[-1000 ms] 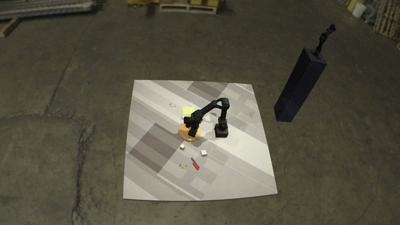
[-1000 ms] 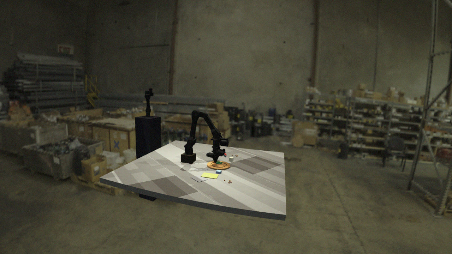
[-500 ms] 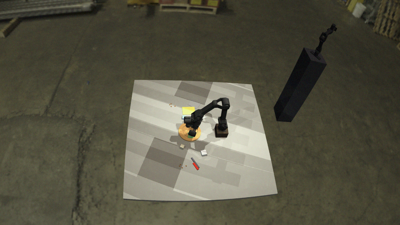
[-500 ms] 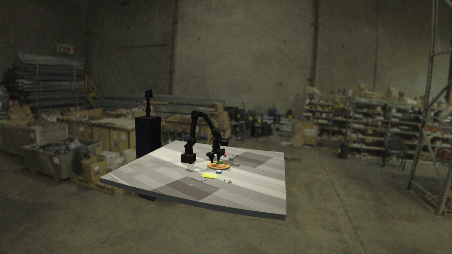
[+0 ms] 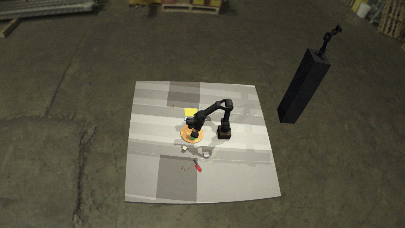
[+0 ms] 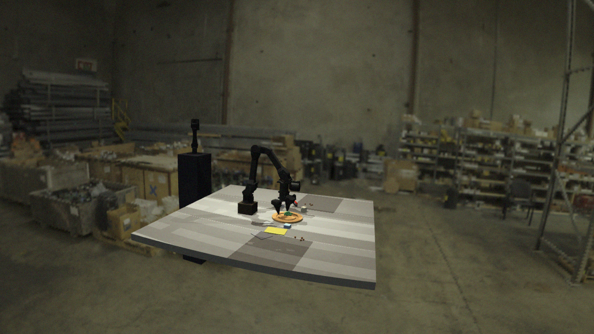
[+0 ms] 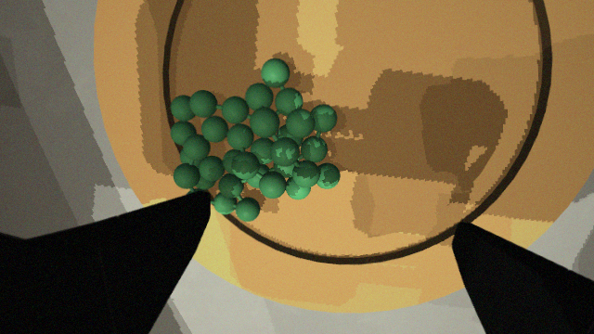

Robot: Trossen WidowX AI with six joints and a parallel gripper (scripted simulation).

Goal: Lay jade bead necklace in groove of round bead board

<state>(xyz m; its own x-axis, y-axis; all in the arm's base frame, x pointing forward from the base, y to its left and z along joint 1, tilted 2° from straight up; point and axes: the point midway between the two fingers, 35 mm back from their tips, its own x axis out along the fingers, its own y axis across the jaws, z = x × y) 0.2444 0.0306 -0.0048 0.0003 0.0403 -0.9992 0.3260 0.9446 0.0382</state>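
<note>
Now: gripper tip 10 cm short of the cream cube, 16 cm to the right of it and 1 cm above it. Round my gripper tip: yellow pad: 5 cm ahead, 25 cm to the right, 3 cm below; then white strip: 6 cm behind, 17 cm to the right, 3 cm below; then blue block: 9 cm ahead, 17 cm to the right, 2 cm below.
</note>
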